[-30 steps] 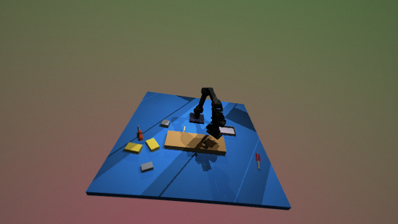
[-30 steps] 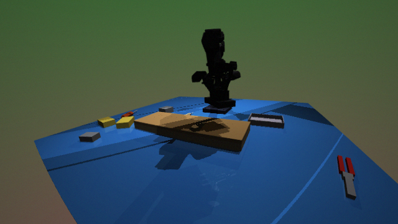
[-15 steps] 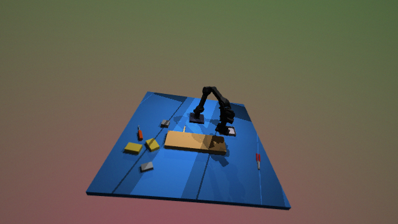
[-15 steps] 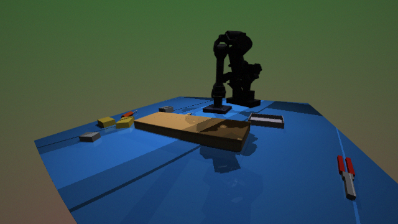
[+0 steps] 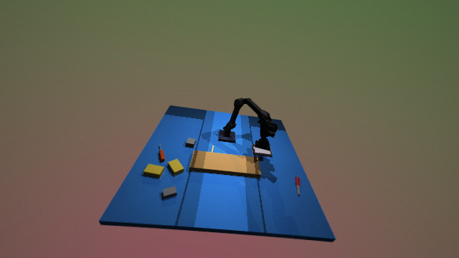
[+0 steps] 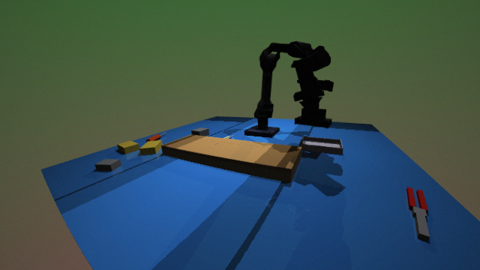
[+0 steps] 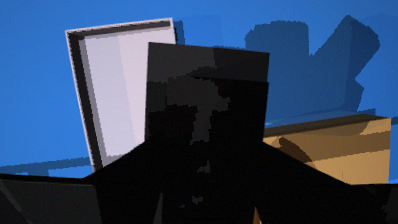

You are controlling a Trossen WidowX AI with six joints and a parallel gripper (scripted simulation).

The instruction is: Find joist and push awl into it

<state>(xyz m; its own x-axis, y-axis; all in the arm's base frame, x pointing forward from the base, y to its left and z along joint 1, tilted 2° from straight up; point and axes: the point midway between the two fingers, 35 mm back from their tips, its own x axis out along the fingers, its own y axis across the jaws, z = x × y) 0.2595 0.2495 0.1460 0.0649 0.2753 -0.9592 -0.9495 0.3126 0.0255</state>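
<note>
Now: the grey tray 120 mm below my gripper tip, 60 mm behind it and 30 mm to the left of it. Also, from my gripper tip: stud finder 20 mm to the right, 20 mm above, 10 mm behind; grey block 590 mm to the right, 130 mm behind, 110 mm below.
</note>
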